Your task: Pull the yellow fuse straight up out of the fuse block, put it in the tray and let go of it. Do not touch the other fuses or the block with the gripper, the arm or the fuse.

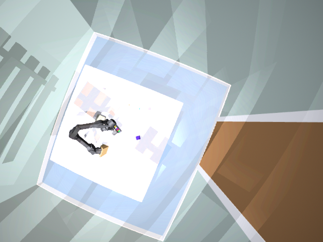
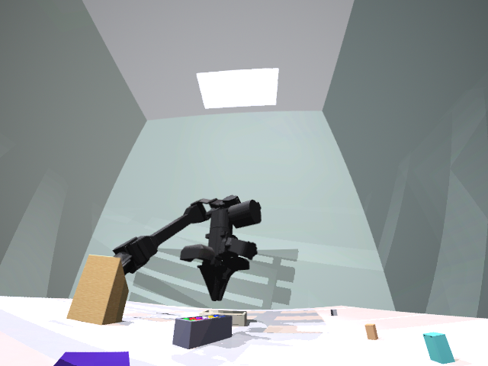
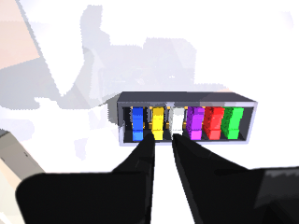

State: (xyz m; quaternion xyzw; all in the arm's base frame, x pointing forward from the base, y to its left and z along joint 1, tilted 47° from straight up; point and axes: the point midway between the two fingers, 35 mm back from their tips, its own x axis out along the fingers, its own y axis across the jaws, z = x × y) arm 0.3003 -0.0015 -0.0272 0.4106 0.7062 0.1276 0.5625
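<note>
Now: gripper tip 40 mm above the yellow fuse. From my gripper tip the other things lie so: purple cube (10 mm behind, 290 mm to the right, 50 mm below); then blue fuse (10 mm ahead, 20 mm to the left, 40 mm below); then beige tray (20 mm behind, 200 mm to the left, 70 mm below).
</note>
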